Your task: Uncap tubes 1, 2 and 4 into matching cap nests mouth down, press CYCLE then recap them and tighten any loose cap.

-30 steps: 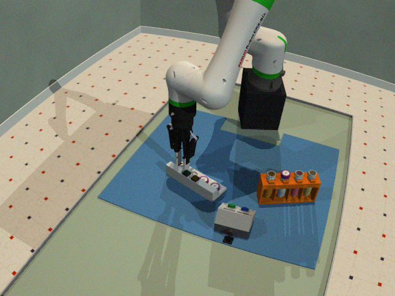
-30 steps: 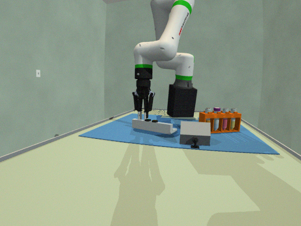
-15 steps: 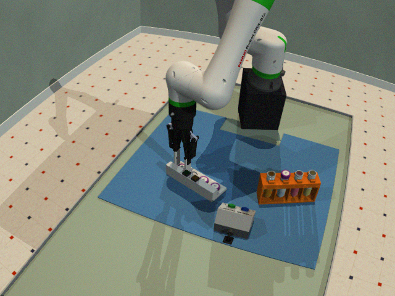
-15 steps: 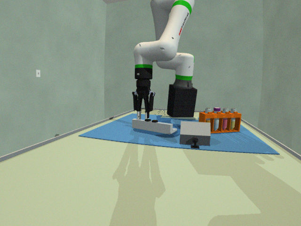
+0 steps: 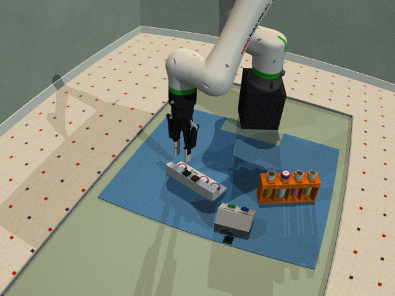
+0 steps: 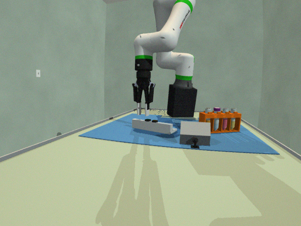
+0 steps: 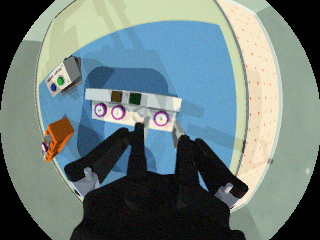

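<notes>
Now: hand 100 mm short of the blue key, 320 mm to the right of it and 30 mm above it. The rest, counted from my hand: green key: 110 mm ahead, 270 mm to the left, 30 mm below; small grey desk: 120 mm ahead, 300 mm to the left, 40 mm below.
</notes>
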